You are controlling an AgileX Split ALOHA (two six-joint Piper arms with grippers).
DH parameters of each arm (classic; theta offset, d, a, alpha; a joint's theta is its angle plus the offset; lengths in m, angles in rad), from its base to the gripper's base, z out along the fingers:
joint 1: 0 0.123 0 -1.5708
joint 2: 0.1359 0 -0.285 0
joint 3: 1.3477 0 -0.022 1.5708
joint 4: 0 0.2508 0 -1.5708
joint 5: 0 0 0.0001 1.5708
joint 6: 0 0.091 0 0
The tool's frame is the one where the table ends.
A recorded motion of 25 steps. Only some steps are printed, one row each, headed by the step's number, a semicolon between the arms.
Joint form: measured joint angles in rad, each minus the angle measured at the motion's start. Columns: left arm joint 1, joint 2, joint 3, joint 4, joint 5, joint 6; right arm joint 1, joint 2, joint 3, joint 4, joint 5, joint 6.
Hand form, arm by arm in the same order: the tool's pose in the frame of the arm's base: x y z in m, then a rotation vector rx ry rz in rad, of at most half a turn. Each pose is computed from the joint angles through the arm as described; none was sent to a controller.
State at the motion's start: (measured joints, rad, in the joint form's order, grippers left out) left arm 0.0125 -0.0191 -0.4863 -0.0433 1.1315 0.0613; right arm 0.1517 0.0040 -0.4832 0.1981 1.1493 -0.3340
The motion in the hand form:
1: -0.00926 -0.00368 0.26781 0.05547 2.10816 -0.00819; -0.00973 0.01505 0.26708 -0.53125 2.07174 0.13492
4: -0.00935 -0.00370 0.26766 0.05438 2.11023 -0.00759; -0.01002 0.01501 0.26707 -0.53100 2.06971 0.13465
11: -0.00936 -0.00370 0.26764 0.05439 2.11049 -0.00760; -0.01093 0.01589 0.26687 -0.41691 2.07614 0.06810
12: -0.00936 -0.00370 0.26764 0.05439 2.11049 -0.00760; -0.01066 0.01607 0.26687 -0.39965 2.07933 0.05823
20: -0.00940 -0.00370 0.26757 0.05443 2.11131 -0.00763; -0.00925 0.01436 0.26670 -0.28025 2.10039 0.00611
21: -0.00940 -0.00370 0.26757 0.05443 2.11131 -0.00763; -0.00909 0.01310 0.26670 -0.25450 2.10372 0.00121
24: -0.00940 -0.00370 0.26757 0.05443 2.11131 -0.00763; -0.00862 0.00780 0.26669 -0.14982 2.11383 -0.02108
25: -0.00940 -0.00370 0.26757 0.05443 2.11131 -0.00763; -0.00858 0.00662 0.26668 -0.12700 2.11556 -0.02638
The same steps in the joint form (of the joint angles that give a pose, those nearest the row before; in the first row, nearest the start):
1: 0.0000 0.0000 0.0000 0.0000 0.0000 0.0000; 0.0000 0.0000 0.0000 0.0000 0.0000 0.0000
4: 0.0011 0.0000 0.0000 0.0000 0.0021 0.0000; 0.0000 -0.0020 0.0000 0.0000 0.0000 0.0000
11: 0.0011 0.0000 0.0000 0.0000 0.0023 0.0000; -0.1081 -0.0199 0.0000 0.0000 0.0005 0.0000
12: 0.0011 0.0000 0.0000 0.0000 0.0023 0.0000; -0.1247 -0.0198 0.0000 0.0000 0.0005 0.0000
20: 0.0011 0.0000 0.0000 0.0000 0.0031 0.0000; -0.1944 -0.0199 0.0000 -0.0292 -0.0021 0.0417
21: 0.0011 0.0000 0.0000 0.0000 0.0031 0.0000; -0.1945 -0.0199 0.0000 -0.0443 -0.0042 0.0646
24: 0.0011 0.0000 0.0000 0.0000 0.0031 0.0000; -0.1944 -0.0199 0.0000 -0.1081 -0.0112 0.1577
25: 0.0011 0.0000 0.0000 0.0000 0.0031 0.0000; -0.1944 -0.0199 0.0000 -0.1224 -0.0120 0.1780

